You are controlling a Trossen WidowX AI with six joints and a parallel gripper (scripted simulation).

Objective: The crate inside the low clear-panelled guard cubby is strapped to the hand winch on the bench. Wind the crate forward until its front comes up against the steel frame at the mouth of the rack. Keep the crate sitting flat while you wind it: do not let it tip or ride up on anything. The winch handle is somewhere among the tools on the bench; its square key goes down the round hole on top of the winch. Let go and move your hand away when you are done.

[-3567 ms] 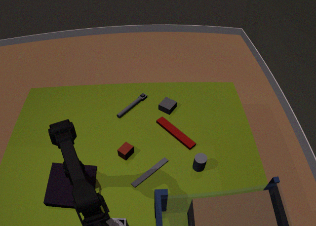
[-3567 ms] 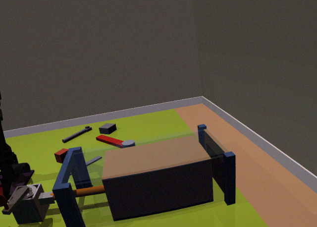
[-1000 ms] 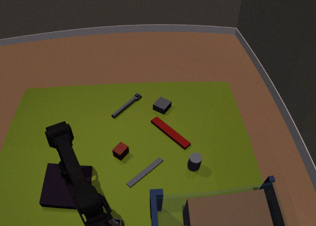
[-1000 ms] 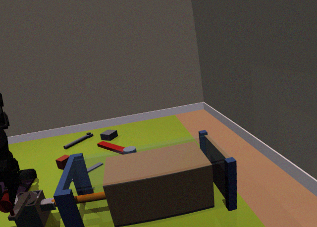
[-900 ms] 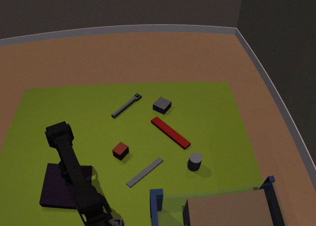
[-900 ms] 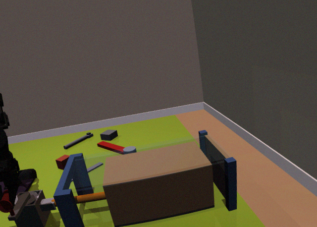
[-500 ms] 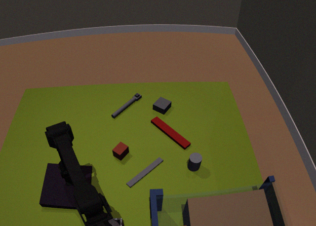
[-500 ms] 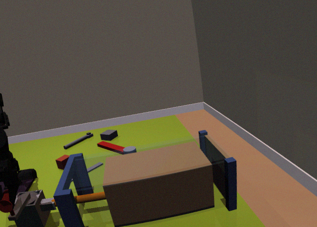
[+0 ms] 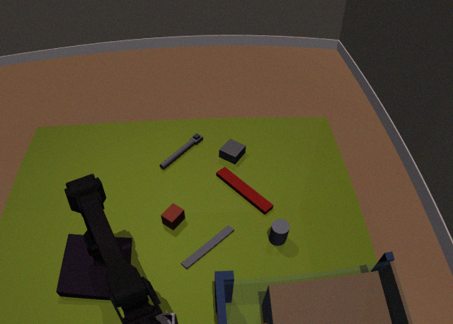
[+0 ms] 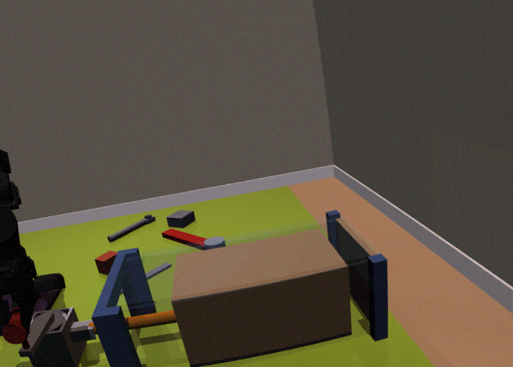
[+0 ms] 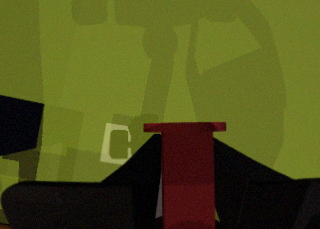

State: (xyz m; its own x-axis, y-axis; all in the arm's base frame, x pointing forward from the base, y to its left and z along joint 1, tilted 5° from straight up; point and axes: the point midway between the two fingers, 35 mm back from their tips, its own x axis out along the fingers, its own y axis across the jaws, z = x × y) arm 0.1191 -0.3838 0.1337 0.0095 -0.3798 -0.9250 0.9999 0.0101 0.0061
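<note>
My gripper tip is 20 mm to the right of the red crank grip. From my gripper tip the other things lie so: winch handle (60 mm to the left, 30 mm below, 10 mm ahead); then blue steel frame (170 mm ahead, 90 mm to the left, 20 mm below); then grey winch (110 mm to the left, 100 mm below).
</note>
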